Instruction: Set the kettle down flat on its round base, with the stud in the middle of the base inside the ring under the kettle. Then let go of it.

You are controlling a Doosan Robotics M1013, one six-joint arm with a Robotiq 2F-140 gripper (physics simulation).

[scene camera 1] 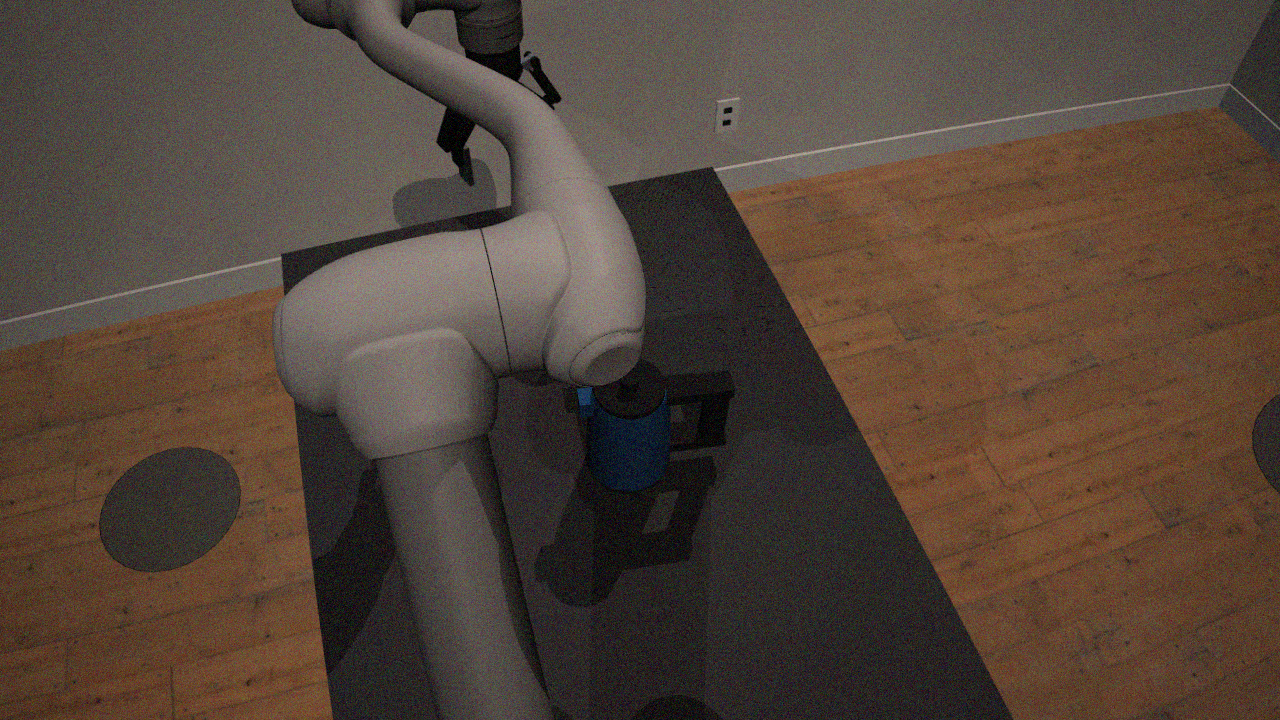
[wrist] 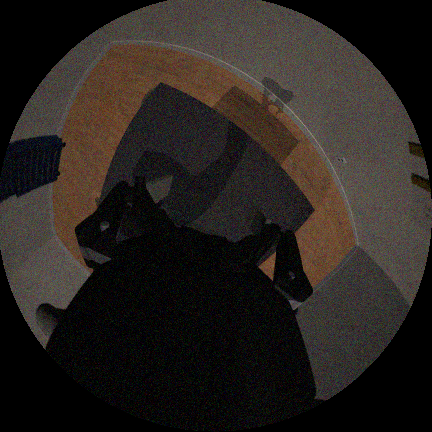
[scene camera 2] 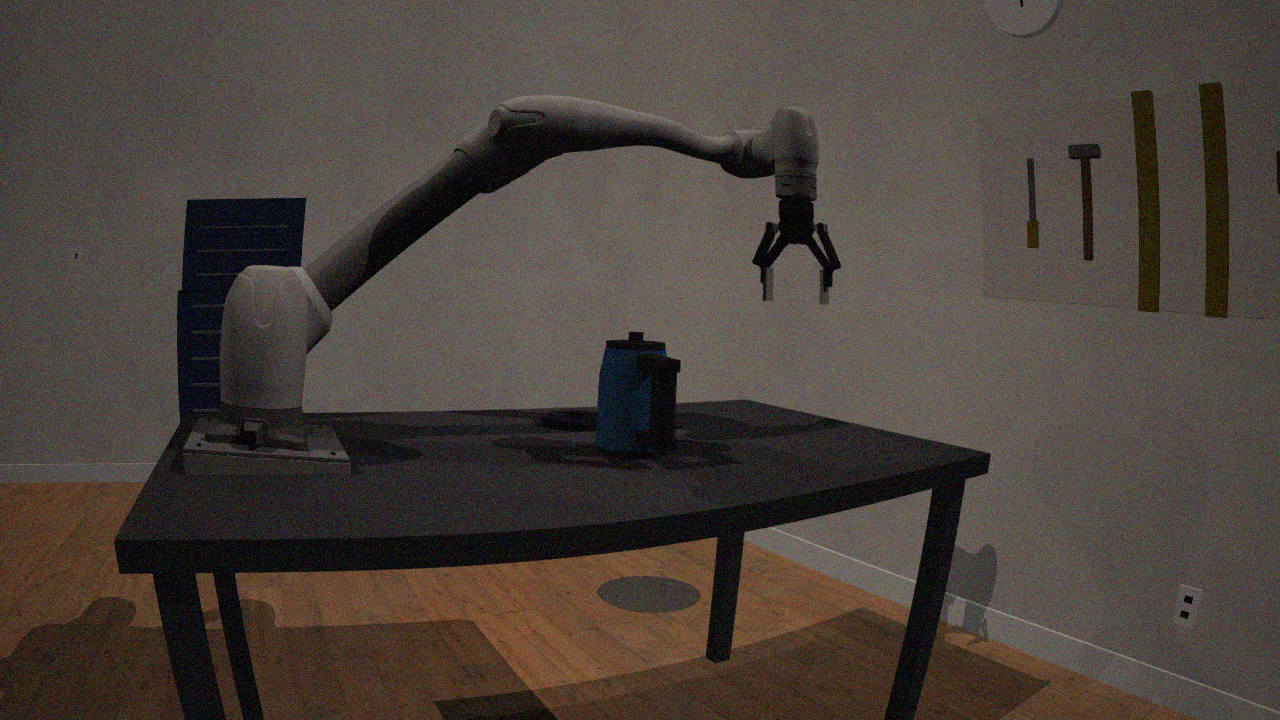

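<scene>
The kettle [scene camera 1: 630, 447] [scene camera 2: 617, 402] is blue with a dark lid, a knob and a black handle. It stands upright on the table. The round base [scene camera 2: 563, 418] is a low dark disc on the table behind the kettle and a little left of it in scene camera 2. Its stud is too small and dark to make out, and the ring under the kettle is hidden. The base cannot be made out in scene camera 1, where the arm covers much of the table. My gripper [scene camera 2: 795, 299] [wrist: 209, 196] is open and empty, pointing down, high above and to the right of the kettle in scene camera 2.
The dark table [scene camera 1: 787, 555] [scene camera 2: 447, 514] [wrist: 185, 120] carries the arm's mounting plate [scene camera 2: 268, 463] at its left end in scene camera 2. A blue panel [scene camera 2: 243, 232] stands behind the arm. Tools hang on the wall beyond the table's right end.
</scene>
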